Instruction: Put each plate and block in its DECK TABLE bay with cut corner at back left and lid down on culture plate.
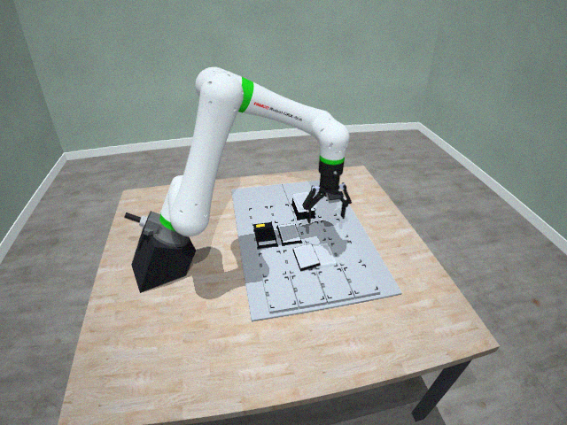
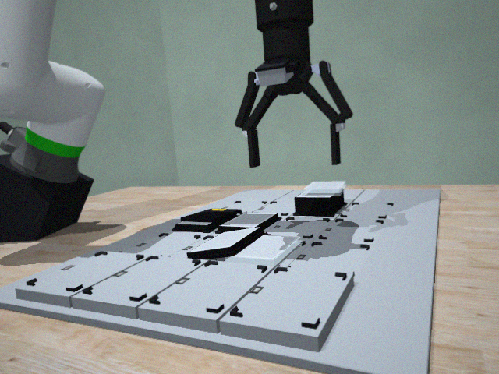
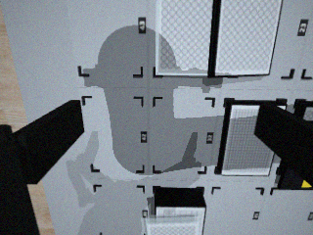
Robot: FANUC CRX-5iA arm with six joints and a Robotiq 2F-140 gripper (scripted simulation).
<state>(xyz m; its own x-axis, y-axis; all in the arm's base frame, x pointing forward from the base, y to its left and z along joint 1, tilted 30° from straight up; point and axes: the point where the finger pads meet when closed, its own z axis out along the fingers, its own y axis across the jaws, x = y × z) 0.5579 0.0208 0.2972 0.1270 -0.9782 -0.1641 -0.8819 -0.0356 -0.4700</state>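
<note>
My gripper is now 26 cm past the black culture plate lid, 7 cm to the right of it and 13 cm above it. Round my hand: flat white plate (2 cm behind, 8 cm to the right, 14 cm below); black deep-well block (6 cm behind, 24 cm to the left, 12 cm below).
</note>
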